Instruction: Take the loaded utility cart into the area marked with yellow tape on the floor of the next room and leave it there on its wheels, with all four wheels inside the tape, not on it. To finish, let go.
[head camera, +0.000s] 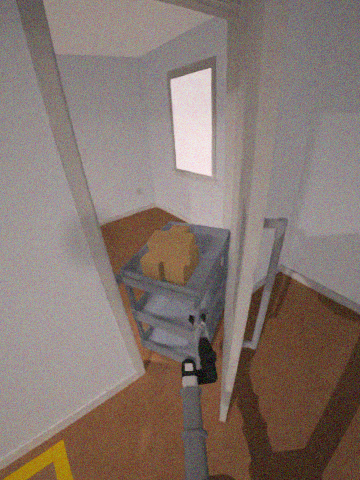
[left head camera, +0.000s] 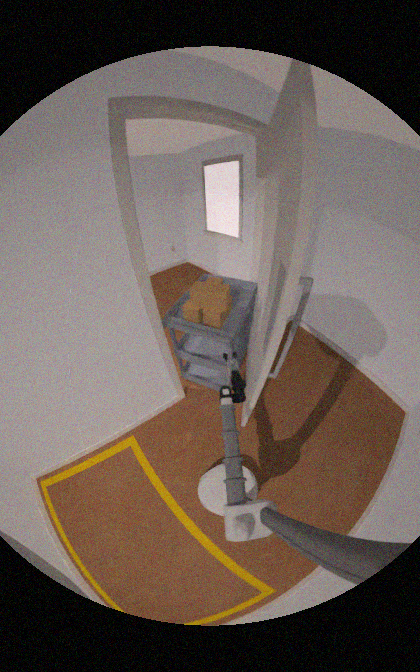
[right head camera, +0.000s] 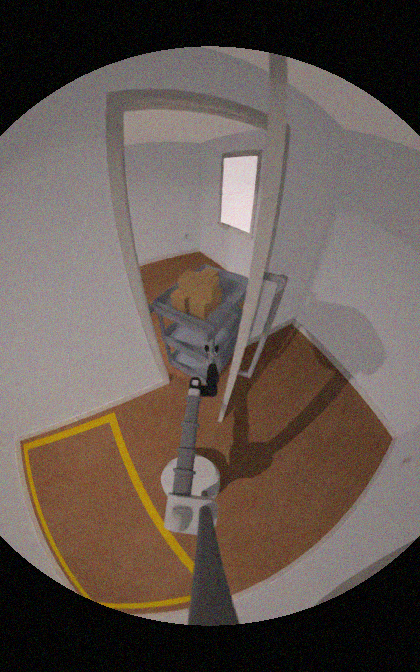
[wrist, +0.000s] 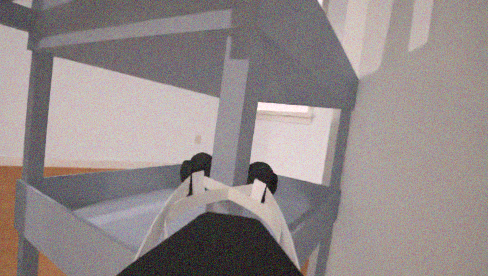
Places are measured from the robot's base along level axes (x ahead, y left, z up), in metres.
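Where they show: gripper, between the fingertips: (head camera: 197, 315) (wrist: 231, 173).
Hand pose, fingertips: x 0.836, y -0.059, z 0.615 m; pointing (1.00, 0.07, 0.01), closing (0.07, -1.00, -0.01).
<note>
After its pixels a point has its place.
The grey utility cart (head camera: 214, 245) {x 1.266, y -0.219, z 0.764 m} (left head camera: 243, 291) (right head camera: 233, 285) (wrist: 135, 65) {x 1.033, y 0.159, z 0.744 m} stands upright in the doorway, with tan blocky boxes (head camera: 172, 250) {x 0.954, y 0.041, z 0.960 m} (left head camera: 207, 302) (right head camera: 197, 292) on its top shelf. My gripper (head camera: 197, 318) {x 0.836, y -0.059, z 0.615 m} (left head camera: 230, 356) (right head camera: 211, 348) (wrist: 231, 173) {x 0.836, y -0.059, z 0.615 m} is shut on the cart's near corner post, below the top shelf, with one fingertip on each side. The yellow tape (head camera: 63, 465) {x 0.333, y 0.744, z -0.029 m} (left head camera: 87, 461) (right head camera: 70, 431) outlines an area on the near floor at the lower left. The cart is outside it. Its wheels are hidden or too small to make out.
The open door (head camera: 242, 280) {x 0.528, y -0.161, z 1.137 m} (right head camera: 265, 215) (wrist: 400, 165) {x 0.851, y -0.230, z 0.645 m} stands close along the cart's right side. A grey bar frame (head camera: 272, 265) {x 0.571, y -0.260, z 1.143 m} (right head camera: 272, 320) shows to the right of the door edge. The left door jamb (head camera: 75, 165) {x 0.844, y 0.335, z 1.410 m} (left head camera: 132, 220) is close to the cart's left corner.
</note>
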